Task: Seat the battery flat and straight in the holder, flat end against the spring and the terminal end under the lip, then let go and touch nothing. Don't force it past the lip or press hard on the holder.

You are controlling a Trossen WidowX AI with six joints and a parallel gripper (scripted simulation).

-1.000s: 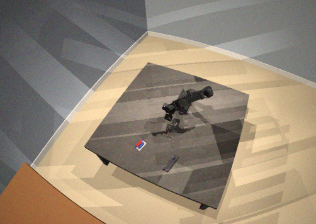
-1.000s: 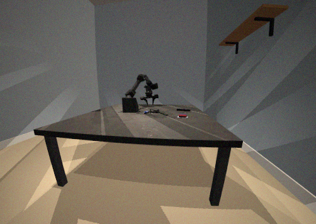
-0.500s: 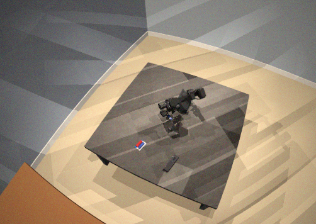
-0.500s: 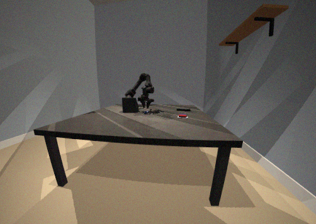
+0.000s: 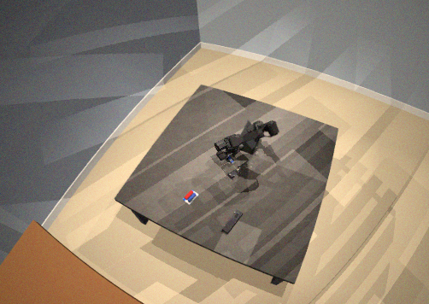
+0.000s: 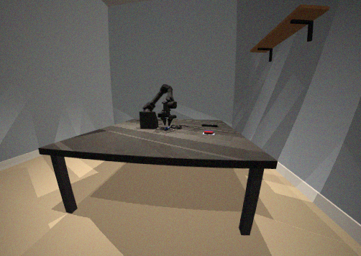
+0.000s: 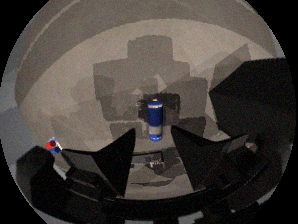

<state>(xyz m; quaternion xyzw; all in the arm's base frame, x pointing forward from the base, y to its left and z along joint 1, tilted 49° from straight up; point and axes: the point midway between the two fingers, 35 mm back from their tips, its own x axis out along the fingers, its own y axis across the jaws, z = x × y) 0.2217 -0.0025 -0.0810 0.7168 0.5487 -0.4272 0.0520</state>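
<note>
The battery lies 1 cm behind my gripper tip and 3 cm below it. The rest, counted from my gripper tip: dark flat bar 42 cm ahead, 19 cm to the left, 2 cm below.
</note>
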